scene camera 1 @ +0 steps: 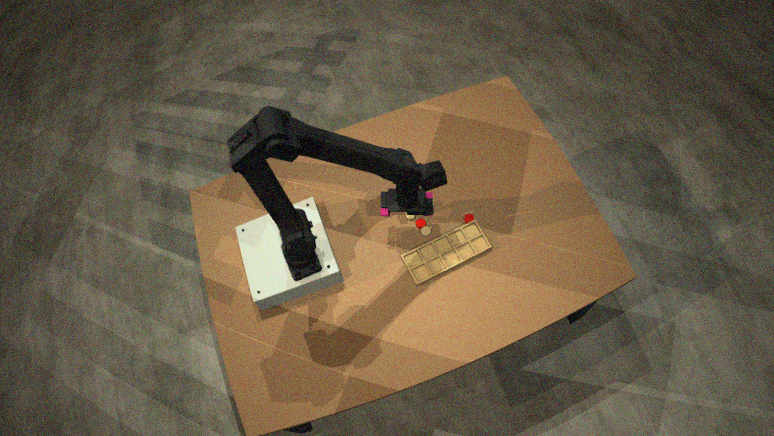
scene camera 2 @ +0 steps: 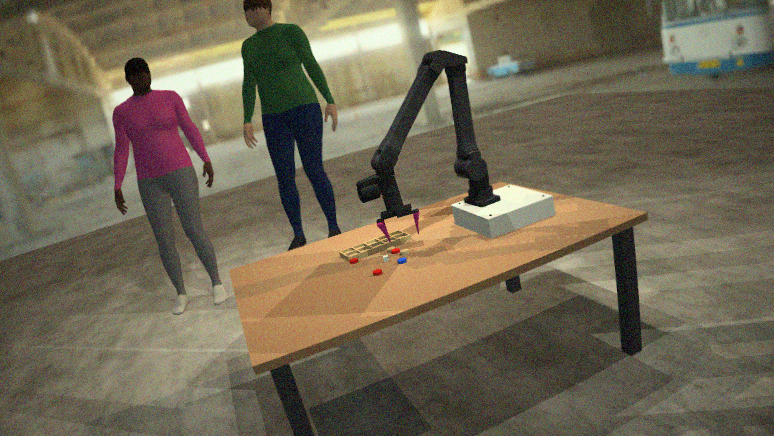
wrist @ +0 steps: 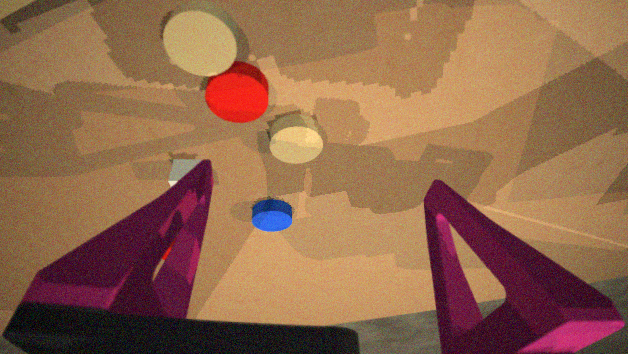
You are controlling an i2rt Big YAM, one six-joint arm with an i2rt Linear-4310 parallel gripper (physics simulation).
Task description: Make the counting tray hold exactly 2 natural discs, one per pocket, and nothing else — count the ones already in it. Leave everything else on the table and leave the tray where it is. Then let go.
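The counting tray [scene camera 1: 454, 264] [scene camera 2: 363, 253] has two rows of pockets; I can make out no disc in them. A natural disc [scene camera 1: 426, 230] [wrist: 200, 43] lies on the table near the tray's long side, close against a red disc [scene camera 1: 421, 222] [scene camera 2: 395, 250] [wrist: 237, 97]. A second natural disc [scene camera 1: 410, 216] [wrist: 296, 144] lies on the red disc's other side, partly under the gripper in scene camera 1. My gripper [scene camera 1: 406, 203] [scene camera 2: 404, 237] [wrist: 324, 180] is open and empty above the table, its fingers on either side of this second disc in the wrist view.
A blue disc [scene camera 2: 401, 260] [wrist: 272, 220] and a pale grey cube [scene camera 2: 385, 258] [wrist: 184, 170] lie nearby, the cube partly behind a finger in the wrist view. A red disc [scene camera 1: 469, 217] [scene camera 2: 353, 261] lies by the tray's far end; another red disc [scene camera 2: 377, 272] lies farther out.
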